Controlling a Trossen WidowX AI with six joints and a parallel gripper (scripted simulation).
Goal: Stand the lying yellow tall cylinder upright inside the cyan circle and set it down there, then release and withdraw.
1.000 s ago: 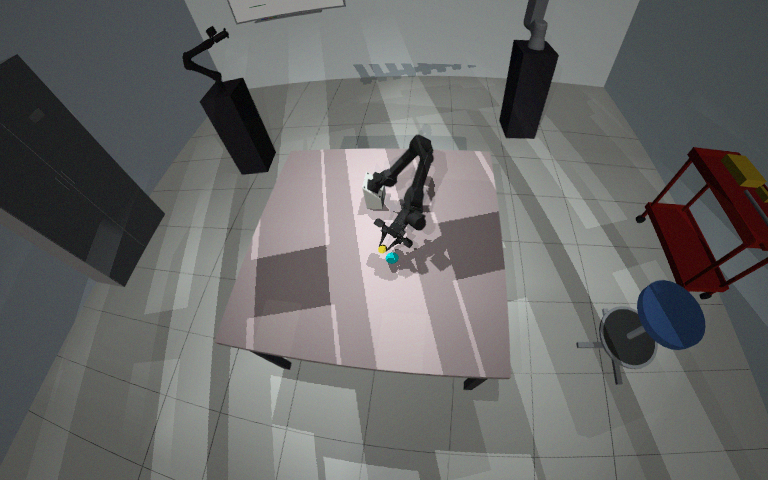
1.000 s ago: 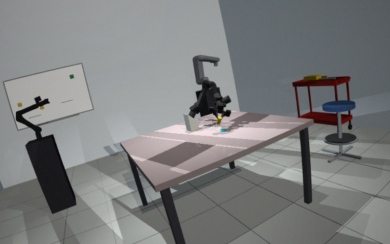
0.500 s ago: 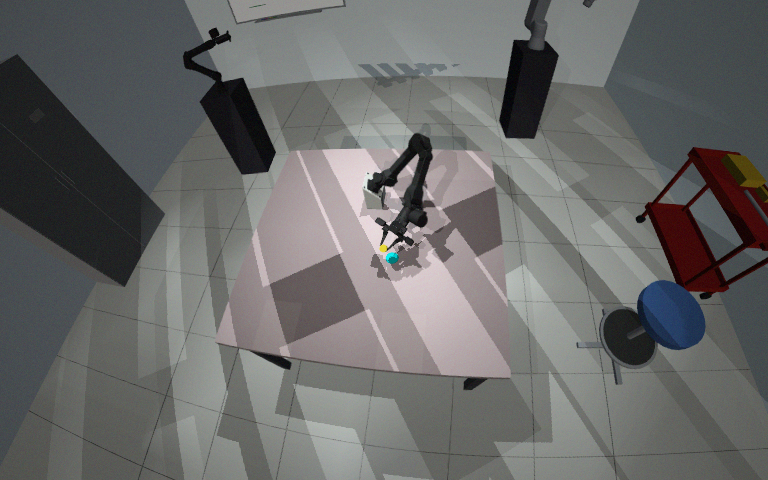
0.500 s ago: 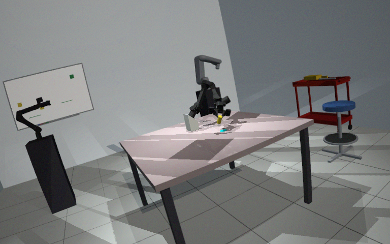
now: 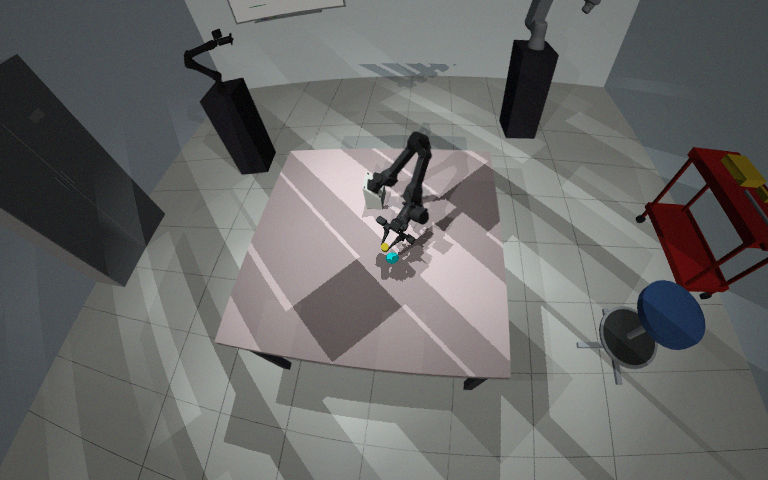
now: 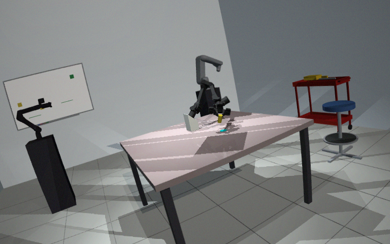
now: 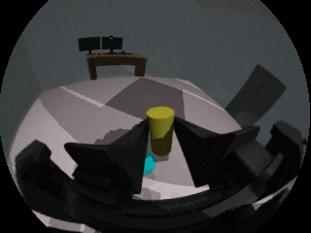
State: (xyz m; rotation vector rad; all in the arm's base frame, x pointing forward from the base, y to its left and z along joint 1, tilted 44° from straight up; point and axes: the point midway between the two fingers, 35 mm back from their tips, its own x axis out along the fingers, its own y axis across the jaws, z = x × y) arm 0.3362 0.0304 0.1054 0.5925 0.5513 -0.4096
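Right now my gripper tip is 2 cm past the cyan circle, 2 cm to the right of it and 13 cm above it. Also, from my gripper tip: yellow tall cylinder: 1 cm behind, 2 cm below.
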